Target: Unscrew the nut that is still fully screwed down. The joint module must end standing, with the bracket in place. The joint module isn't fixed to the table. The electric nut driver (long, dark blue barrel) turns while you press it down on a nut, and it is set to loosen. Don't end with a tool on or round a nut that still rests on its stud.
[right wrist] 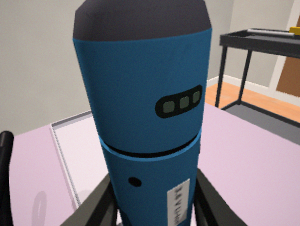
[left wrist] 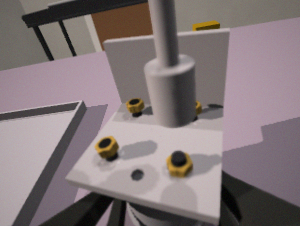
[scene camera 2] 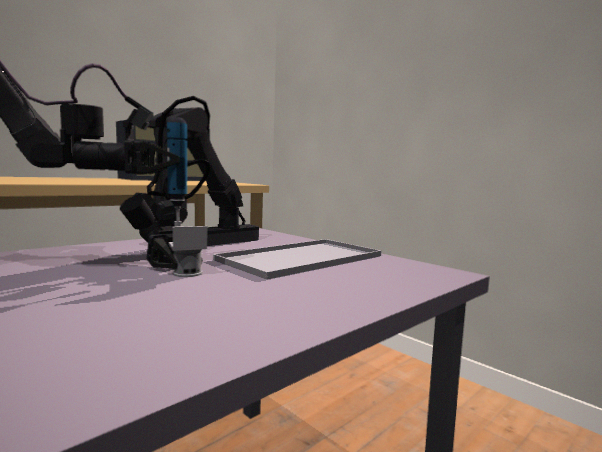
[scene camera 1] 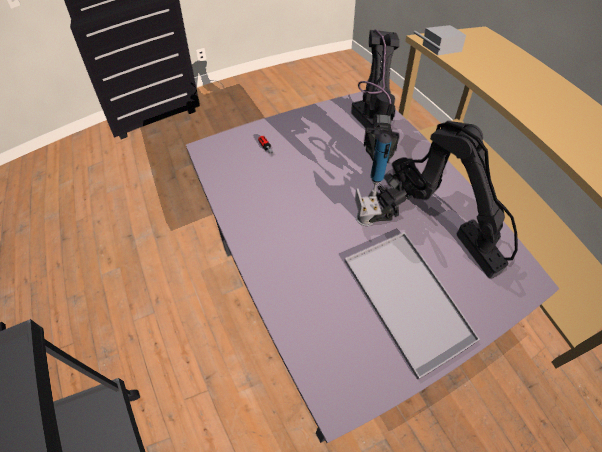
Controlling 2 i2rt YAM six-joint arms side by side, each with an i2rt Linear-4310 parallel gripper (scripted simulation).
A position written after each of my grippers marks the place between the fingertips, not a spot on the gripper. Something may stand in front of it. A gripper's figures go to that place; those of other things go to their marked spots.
Labels:
My left gripper (scene camera 2: 189, 264): 0.91 m from the lens. My right gripper (scene camera 2: 180, 159) is 0.91 m from the lens. A shallow tray (scene camera 2: 268, 262): 1.00 m from the lens.

